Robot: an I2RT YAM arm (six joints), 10 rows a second.
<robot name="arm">
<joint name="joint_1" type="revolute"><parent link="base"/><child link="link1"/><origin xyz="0 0 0.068" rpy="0 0 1.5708"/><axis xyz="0 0 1"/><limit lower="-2.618" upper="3.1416"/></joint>
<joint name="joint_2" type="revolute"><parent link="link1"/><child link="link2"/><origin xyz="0.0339 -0.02 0.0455" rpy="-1.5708 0 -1.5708"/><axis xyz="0 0 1"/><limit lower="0" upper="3.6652"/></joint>
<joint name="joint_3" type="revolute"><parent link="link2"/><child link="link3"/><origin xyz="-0.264 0 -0.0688" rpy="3.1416 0 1.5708"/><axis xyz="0 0 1"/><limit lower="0" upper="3.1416"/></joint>
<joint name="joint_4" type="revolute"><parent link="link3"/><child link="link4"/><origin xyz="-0.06 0.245 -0.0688" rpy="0 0 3.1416"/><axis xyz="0 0 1"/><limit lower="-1.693" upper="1.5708"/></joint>
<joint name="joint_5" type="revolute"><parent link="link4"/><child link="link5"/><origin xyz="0.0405 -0.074 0.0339" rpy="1.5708 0 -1.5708"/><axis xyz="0 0 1"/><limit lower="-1.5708" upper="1.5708"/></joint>
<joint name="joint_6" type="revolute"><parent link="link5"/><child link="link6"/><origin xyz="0.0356 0 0.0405" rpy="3.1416 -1.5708 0"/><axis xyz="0 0 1"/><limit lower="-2.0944" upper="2.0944"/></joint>
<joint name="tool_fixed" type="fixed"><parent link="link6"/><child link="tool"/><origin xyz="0 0 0"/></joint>
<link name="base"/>
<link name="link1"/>
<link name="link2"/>
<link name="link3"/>
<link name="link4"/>
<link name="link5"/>
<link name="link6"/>
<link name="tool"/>
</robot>
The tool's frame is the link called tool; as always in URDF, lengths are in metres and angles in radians.
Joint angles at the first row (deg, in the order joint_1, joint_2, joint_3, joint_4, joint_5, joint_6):
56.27, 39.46, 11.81, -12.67, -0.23, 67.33
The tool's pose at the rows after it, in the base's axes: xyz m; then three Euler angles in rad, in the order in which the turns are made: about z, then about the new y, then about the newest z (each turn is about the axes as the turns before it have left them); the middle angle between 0 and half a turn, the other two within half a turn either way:
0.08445 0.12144 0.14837 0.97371 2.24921 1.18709
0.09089 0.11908 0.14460 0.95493 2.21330 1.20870
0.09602 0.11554 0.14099 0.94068 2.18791 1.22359
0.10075 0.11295 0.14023 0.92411 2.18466 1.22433
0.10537 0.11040 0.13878 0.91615 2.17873 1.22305
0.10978 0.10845 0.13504 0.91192 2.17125 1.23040
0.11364 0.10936 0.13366 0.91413 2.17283 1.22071
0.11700 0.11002 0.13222 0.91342 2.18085 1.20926
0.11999 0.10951 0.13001 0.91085 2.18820 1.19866
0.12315 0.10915 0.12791 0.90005 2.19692 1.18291
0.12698 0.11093 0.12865 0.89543 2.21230 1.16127
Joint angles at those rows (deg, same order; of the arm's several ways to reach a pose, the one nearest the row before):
55.05, 40.69, 11.18, -9.36, -0.58, 67.55
52.16, 41.50, 9.69, -5.04, -2.04, 67.72
49.40, 41.96, 8.38, -1.87, -3.66, 67.50
47.16, 42.70, 8.27, -0.88, -4.73, 66.81
44.88, 43.66, 7.99, 0.60, -6.24, 65.71
42.87, 45.45, 7.27, 3.42, -7.72, 65.17
41.98, 47.73, 7.44, 5.35, -8.56, 64.01
41.24, 49.76, 7.73, 6.57, -9.08, 62.87
40.27, 51.44, 7.75, 7.73, -9.69, 61.71
39.44, 53.21, 7.86, 8.86, -9.80, 60.60
39.09, 55.05, 8.93, 8.73, -9.76, 59.16

